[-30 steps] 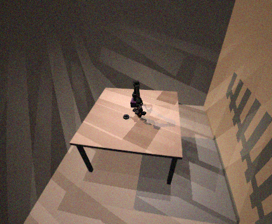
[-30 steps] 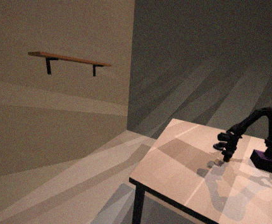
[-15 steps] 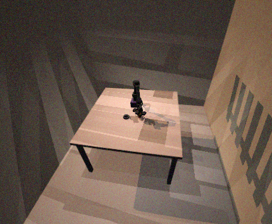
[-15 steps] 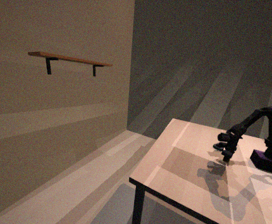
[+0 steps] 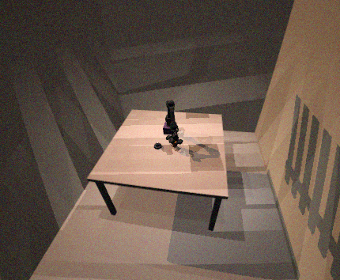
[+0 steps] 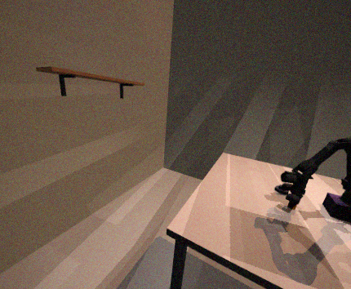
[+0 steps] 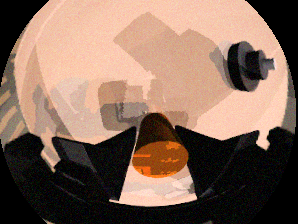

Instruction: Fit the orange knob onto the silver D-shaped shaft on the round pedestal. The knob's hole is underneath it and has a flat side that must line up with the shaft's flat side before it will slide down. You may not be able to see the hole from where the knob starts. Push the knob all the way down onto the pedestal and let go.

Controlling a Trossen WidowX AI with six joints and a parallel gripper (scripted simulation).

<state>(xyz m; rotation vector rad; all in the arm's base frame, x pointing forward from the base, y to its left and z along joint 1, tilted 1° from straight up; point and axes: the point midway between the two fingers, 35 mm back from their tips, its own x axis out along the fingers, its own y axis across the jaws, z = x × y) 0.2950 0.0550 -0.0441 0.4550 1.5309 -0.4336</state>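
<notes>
Right now my gripper tip is 3 cm below the orange knob. Round my gripper tip: round dark pedestal 18 cm to the right, 2 cm above.
</notes>
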